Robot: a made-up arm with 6 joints. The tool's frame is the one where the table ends. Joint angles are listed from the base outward.
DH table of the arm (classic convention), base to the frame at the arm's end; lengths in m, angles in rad. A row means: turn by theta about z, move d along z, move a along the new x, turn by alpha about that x. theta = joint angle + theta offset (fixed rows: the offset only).
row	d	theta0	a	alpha
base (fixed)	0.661	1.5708	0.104	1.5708
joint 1	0.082	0	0.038	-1.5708
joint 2	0.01	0	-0.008	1.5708
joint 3	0.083	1.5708	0.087	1.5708
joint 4	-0.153	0	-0.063	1.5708
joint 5	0.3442	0.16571	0.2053	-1.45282
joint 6	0.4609	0.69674	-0.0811	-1.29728
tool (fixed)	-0.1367	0.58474	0	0
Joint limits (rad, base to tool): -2.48..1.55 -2.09..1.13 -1..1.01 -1.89..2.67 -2.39..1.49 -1.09..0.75
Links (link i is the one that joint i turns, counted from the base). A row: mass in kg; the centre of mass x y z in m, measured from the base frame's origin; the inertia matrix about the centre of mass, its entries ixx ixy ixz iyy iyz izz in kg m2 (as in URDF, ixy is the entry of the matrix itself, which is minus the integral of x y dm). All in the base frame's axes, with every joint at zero. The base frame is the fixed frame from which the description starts. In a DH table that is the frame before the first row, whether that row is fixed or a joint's. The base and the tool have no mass.
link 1: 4.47; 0.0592 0.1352 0.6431; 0.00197 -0.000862 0 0.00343 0 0.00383
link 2: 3.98; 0.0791 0.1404 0.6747; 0.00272 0 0 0.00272 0 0.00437
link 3: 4.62; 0.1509 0.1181 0.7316; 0.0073 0 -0.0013 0.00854 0 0.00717
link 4: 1.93; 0.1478 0.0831 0.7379; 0.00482 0 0 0.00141 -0.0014 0.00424
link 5: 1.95; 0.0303 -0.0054 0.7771; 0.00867 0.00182 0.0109 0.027 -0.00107 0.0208
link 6: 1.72; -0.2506 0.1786 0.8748; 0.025 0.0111 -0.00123 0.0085 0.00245 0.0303
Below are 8 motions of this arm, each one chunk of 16 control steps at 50 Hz.
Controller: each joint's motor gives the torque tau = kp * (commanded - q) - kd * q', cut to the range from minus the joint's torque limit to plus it. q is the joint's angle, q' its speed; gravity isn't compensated. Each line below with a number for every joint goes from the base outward.
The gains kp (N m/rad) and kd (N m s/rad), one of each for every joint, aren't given. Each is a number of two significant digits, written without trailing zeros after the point. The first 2 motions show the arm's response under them.
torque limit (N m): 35 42 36 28 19 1.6
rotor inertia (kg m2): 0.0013 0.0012 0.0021 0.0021 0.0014 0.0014
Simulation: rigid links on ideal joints. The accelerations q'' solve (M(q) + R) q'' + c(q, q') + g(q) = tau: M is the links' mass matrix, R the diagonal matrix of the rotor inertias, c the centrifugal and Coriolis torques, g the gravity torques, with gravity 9.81 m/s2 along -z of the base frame. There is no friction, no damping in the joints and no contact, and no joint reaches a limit. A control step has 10 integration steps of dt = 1/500 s. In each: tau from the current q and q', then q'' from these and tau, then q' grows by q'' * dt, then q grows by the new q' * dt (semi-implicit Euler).
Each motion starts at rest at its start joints. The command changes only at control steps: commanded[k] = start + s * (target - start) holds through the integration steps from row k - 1 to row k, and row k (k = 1, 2, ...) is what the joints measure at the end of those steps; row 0 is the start. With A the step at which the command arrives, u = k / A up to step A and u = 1 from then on. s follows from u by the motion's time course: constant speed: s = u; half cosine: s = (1 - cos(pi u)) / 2; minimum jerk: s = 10 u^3 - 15 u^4 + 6 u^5; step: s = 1 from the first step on.
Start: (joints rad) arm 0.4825 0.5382 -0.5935 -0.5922 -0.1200 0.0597
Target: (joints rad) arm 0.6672 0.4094 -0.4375 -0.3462 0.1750 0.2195
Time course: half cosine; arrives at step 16
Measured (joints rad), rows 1 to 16:
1: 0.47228 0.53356 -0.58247 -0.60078 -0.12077 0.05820
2: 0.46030 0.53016 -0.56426 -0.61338 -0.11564 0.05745
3: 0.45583 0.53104 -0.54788 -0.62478 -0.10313 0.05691
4: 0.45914 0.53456 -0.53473 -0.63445 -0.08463 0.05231
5: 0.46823 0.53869 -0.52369 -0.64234 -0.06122 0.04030
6: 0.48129 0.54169 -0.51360 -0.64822 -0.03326 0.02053
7: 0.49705 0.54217 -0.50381 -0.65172 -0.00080 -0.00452
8: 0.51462 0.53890 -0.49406 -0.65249 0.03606 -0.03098
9: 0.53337 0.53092 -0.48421 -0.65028 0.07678 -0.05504
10: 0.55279 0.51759 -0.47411 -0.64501 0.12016 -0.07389
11: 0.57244 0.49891 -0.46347 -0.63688 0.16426 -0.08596
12: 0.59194 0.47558 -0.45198 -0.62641 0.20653 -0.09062
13: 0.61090 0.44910 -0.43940 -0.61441 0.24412 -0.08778
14: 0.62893 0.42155 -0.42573 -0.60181 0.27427 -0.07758
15: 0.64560 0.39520 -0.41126 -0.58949 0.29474 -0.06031
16: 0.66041 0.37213 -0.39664 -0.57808 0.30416 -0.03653
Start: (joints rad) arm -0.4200 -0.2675 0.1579 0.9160 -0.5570 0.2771
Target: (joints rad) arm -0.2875 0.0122 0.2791 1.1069 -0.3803 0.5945
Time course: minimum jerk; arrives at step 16
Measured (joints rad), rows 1 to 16:
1: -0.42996 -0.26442 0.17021 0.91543 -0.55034 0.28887
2: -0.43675 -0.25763 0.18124 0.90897 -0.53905 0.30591
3: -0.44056 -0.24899 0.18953 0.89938 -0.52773 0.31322
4: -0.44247 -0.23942 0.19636 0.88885 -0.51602 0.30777
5: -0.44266 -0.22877 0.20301 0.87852 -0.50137 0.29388
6: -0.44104 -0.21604 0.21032 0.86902 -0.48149 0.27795
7: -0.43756 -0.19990 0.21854 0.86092 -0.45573 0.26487
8: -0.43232 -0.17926 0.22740 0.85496 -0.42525 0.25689
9: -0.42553 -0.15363 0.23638 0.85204 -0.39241 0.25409
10: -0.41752 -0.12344 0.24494 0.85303 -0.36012 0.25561
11: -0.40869 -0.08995 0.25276 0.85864 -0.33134 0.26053
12: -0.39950 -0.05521 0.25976 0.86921 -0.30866 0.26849
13: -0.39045 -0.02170 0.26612 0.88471 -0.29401 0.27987
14: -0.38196 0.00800 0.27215 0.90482 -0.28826 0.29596
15: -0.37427 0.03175 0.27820 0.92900 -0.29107 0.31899
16: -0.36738 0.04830 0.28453 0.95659 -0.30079 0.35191
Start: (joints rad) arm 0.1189 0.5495 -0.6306 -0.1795 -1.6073 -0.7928
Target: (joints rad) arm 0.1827 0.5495 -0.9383 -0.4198 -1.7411 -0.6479
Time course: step
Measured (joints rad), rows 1 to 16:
1: 0.12161 0.51356 -0.70986 -0.22631 -1.71554 -0.82986
2: 0.12947 0.48313 -0.78911 -0.29442 -1.77606 -0.81600
3: 0.13830 0.47795 -0.83351 -0.35702 -1.75427 -0.75499
4: 0.14772 0.48453 -0.86476 -0.41227 -1.71317 -0.69807
5: 0.15616 0.49509 -0.88731 -0.45669 -1.68352 -0.67462
6: 0.16233 0.50737 -0.89907 -0.48783 -1.67311 -0.68935
7: 0.16607 0.52015 -0.89999 -0.50706 -1.68010 -0.72821
8: 0.16796 0.53251 -0.89211 -0.51762 -1.69882 -0.77015
9: 0.16891 0.54391 -0.87834 -0.52281 -1.72307 -0.79756
10: 0.16994 0.55410 -0.86162 -0.52543 -1.74763 -0.80063
11: 0.17200 0.56292 -0.84443 -0.52782 -1.76871 -0.77756
12: 0.17579 0.57015 -0.82851 -0.53164 -1.78432 -0.73301
13: 0.18164 0.57563 -0.81472 -0.53754 -1.79439 -0.67614
14: 0.18938 0.57936 -0.80301 -0.54510 -1.80036 -0.61839
15: 0.19846 0.58156 -0.79273 -0.55322 -1.80420 -0.57066
16: 0.20815 0.58256 -0.78303 -0.56086 -1.80728 -0.54039

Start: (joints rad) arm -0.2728 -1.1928 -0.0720 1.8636 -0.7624 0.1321
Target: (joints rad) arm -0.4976 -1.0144 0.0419 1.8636 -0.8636 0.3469
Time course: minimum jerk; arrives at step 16
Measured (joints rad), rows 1 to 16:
1: -0.27675 -1.19277 -0.06650 1.86867 -0.75537 0.13619
2: -0.28116 -1.19240 -0.05620 1.87579 -0.74295 0.13989
3: -0.28415 -1.18848 -0.04351 1.88249 -0.73507 0.13708
4: -0.28653 -1.17949 -0.02884 1.88873 -0.73562 0.13035
5: -0.28956 -1.16600 -0.01207 1.89492 -0.74351 0.12732
6: -0.29439 -1.14938 0.00704 1.90151 -0.75592 0.13561
7: -0.30170 -1.13090 0.02855 1.90867 -0.77061 0.15952
8: -0.31154 -1.11163 0.05206 1.91621 -0.78643 0.19914
9: -0.32336 -1.09259 0.07673 1.92377 -0.80284 0.25102
10: -0.33622 -1.07488 0.10140 1.93102 -0.81927 0.30965
11: -0.34896 -1.05955 0.12485 1.93774 -0.83487 0.36900
12: -0.36047 -1.04745 0.14599 1.94382 -0.84859 0.42365
13: -0.36985 -1.03903 0.16405 1.94918 -0.85951 0.46947
14: -0.37654 -1.03430 0.17861 1.95369 -0.86710 0.50389
15: -0.38041 -1.03283 0.18970 1.95729 -0.87145 0.52590
16: -0.38193 -1.03371 0.19780 1.95993 -0.87330 0.53621

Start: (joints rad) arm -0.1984 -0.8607 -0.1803 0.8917 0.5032 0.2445
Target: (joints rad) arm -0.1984 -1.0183 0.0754 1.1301 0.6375 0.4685
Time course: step
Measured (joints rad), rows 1 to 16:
1: -0.22487 -0.88622 -0.13051 0.96034 0.60942 0.32145
2: -0.24498 -0.94155 -0.08215 1.01277 0.71225 0.38608
3: -0.26467 -0.99341 -0.04423 1.02262 0.74187 0.41248
4: -0.28728 -1.03132 -0.00971 1.01262 0.72877 0.44070
5: -0.30744 -1.05682 0.02157 0.99915 0.70947 0.49194
6: -0.32143 -1.07206 0.04831 0.98776 0.69903 0.55624
7: -0.32868 -1.07834 0.06923 0.97862 0.69765 0.61282
8: -0.33069 -1.07689 0.08379 0.97124 0.70158 0.64653
9: -0.32959 -1.06938 0.09244 0.96573 0.70768 0.65128
10: -0.32718 -1.05793 0.09623 0.96236 0.71410 0.62796
11: -0.32466 -1.04474 0.09652 0.96118 0.71994 0.58222
12: -0.32261 -1.03169 0.09478 0.96183 0.72488 0.52276
13: -0.32116 -1.02016 0.09230 0.96362 0.72891 0.45966
14: -0.32021 -1.01095 0.09010 0.96565 0.73206 0.40244
15: -0.31960 -1.00446 0.08879 0.96712 0.73430 0.35834
16: -0.31922 -1.00084 0.08861 0.96756 0.73557 0.33123

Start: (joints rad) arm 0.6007 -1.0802 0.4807 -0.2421 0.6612 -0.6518
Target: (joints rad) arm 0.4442 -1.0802 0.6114 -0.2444 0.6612 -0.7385
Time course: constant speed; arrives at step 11
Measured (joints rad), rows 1 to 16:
1: 0.59773 -1.07461 0.49565 -0.24395 0.66787 -0.66252
2: 0.59180 -1.06218 0.52375 -0.25406 0.67448 -0.68674
3: 0.58194 -1.04741 0.55505 -0.27045 0.67606 -0.71931
4: 0.56774 -1.03408 0.58391 -0.28868 0.67455 -0.75535
5: 0.54996 -1.02477 0.60701 -0.30526 0.67331 -0.78993
6: 0.52974 -1.02075 0.62313 -0.31851 0.67472 -0.81918
7: 0.50806 -1.02207 0.63281 -0.32831 0.67958 -0.84103
8: 0.48560 -1.02780 0.63778 -0.33559 0.68742 -0.85544
9: 0.46280 -1.03646 0.64021 -0.34170 0.69711 -0.86402
10: 0.43997 -1.04642 0.64218 -0.34791 0.70738 -0.86940
11: 0.41734 -1.05622 0.64527 -0.35511 0.71717 -0.87443
12: 0.39789 -1.06475 0.64680 -0.36538 0.72473 -0.87993
13: 0.38274 -1.07157 0.64643 -0.37786 0.73136 -0.88751
14: 0.37139 -1.07672 0.64507 -0.39087 0.73820 -0.89810
15: 0.36308 -1.08056 0.64319 -0.40327 0.74513 -0.91117
16: 0.35702 -1.08347 0.64104 -0.41437 0.75143 -0.92529

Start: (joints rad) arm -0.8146 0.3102 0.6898 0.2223 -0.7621 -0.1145
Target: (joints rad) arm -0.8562 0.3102 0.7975 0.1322 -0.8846 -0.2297
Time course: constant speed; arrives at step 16
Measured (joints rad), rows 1 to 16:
1: -0.82880 0.31548 0.70304 0.21316 -0.76135 -0.11633
2: -0.84335 0.32756 0.71929 0.19551 -0.75660 -0.13193
3: -0.85285 0.34246 0.73212 0.17417 -0.75459 -0.17033
4: -0.85817 0.35675 0.74272 0.15202 -0.75763 -0.22746
5: -0.86008 0.36801 0.75326 0.13081 -0.76445 -0.29190
6: -0.85928 0.37494 0.76535 0.11141 -0.77352 -0.35185
7: -0.85639 0.37710 0.77960 0.09405 -0.78422 -0.39870
8: -0.85192 0.37474 0.79585 0.07867 -0.79658 -0.42782
9: -0.84620 0.36860 0.81364 0.06498 -0.81067 -0.43799
10: -0.83949 0.35972 0.83244 0.05259 -0.82630 -0.43077
11: -0.83201 0.34930 0.85188 0.04106 -0.84309 -0.40986
12: -0.82396 0.33854 0.87171 0.02994 -0.86062 -0.38044
13: -0.81553 0.32850 0.89178 0.01892 -0.87848 -0.34833
14: -0.80686 0.32004 0.91203 0.00777 -0.89633 -0.31899
15: -0.79808 0.31377 0.93239 -0.00362 -0.91388 -0.29653
16: -0.78931 0.30999 0.95275 -0.01528 -0.93090 -0.28309

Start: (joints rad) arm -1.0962 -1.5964 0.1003 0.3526 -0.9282 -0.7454
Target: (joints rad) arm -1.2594 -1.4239 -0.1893 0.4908 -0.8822 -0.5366
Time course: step
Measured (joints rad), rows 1 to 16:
1: -1.14190 -1.57668 0.08594 0.38641 -0.93187 -0.74758
2: -1.21191 -1.53595 0.04942 0.42450 -0.94991 -0.71297
3: -1.27268 -1.48983 0.00648 0.44146 -0.96297 -0.61901
4: -1.31907 -1.44977 -0.03488 0.43913 -0.96049 -0.48322
5: -1.35425 -1.42266 -0.07380 0.42621 -0.94955 -0.34960
6: -1.38214 -1.41194 -0.10970 0.41177 -0.93976 -0.26377
7: -1.40558 -1.41748 -0.14035 0.40095 -0.93224 -0.24552
8: -1.42636 -1.43582 -0.16454 0.39381 -0.92291 -0.28408
9: -1.44561 -1.46182 -0.18350 0.38787 -0.90898 -0.35503
10: -1.46410 -1.49021 -0.19986 0.38101 -0.89090 -0.43607
11: -1.48233 -1.51656 -0.21609 0.37253 -0.87096 -0.51235
12: -1.50042 -1.53768 -0.23352 0.36281 -0.85144 -0.57556
13: -1.51798 -1.55180 -0.25223 0.35267 -0.83375 -0.62201
14: -1.53427 -1.55842 -0.27136 0.34294 -0.81863 -0.65142
15: -1.54846 -1.55810 -0.28958 0.33430 -0.80654 -0.66589
16: -1.55986 -1.55213 -0.30554 0.32719 -0.79790 -0.66898

